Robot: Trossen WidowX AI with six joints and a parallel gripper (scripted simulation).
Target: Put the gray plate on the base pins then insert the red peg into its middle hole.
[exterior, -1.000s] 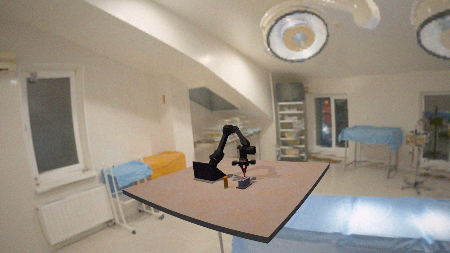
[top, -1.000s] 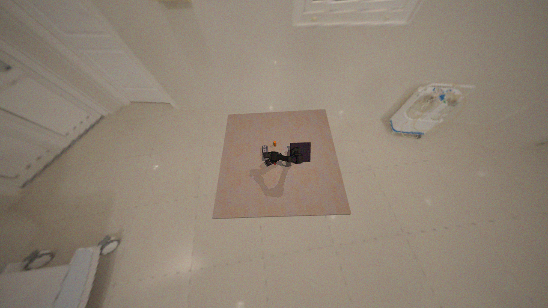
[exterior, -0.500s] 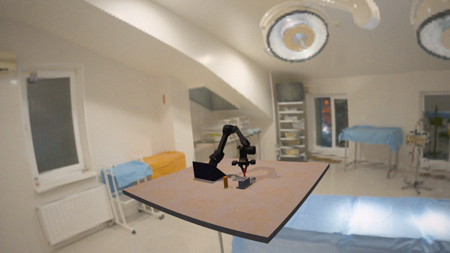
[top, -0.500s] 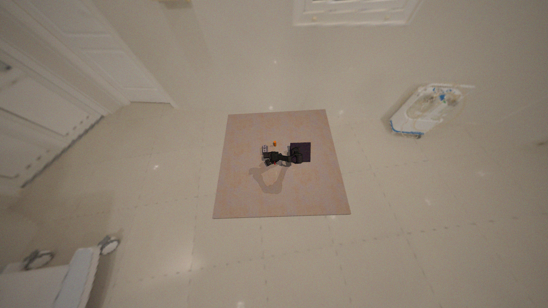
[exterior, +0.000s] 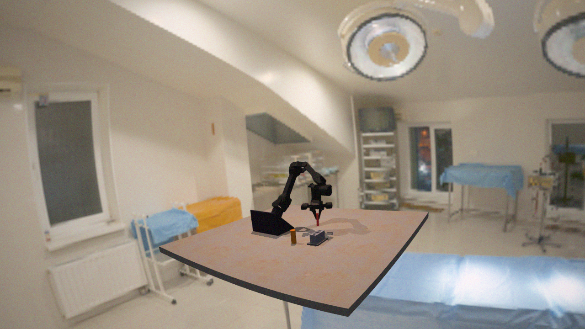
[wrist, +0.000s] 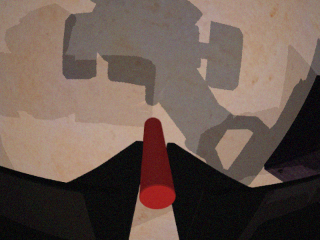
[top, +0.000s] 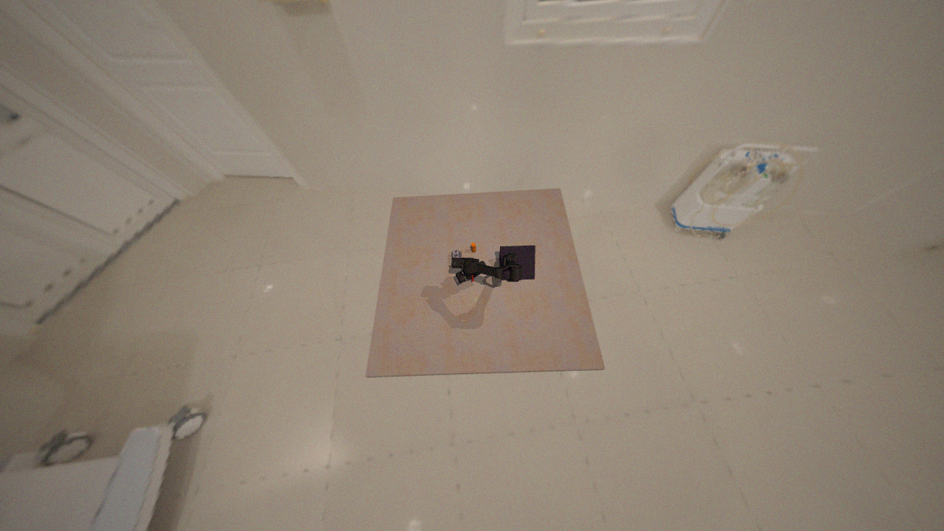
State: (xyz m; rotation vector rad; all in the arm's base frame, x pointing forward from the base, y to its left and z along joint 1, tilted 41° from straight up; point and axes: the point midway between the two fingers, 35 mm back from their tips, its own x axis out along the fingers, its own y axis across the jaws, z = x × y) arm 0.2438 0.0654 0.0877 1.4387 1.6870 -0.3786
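My gripper tip is now 18 cm to the left of the gray plate, 10 cm short of it and 3 cm above it. Round my gripper tip: orange peg (24 cm to the right, 4 cm below, 2 cm behind); then gray base (18 cm to the right, 10 cm ahead, 7 cm below); then red peg (right at my gripper tip).
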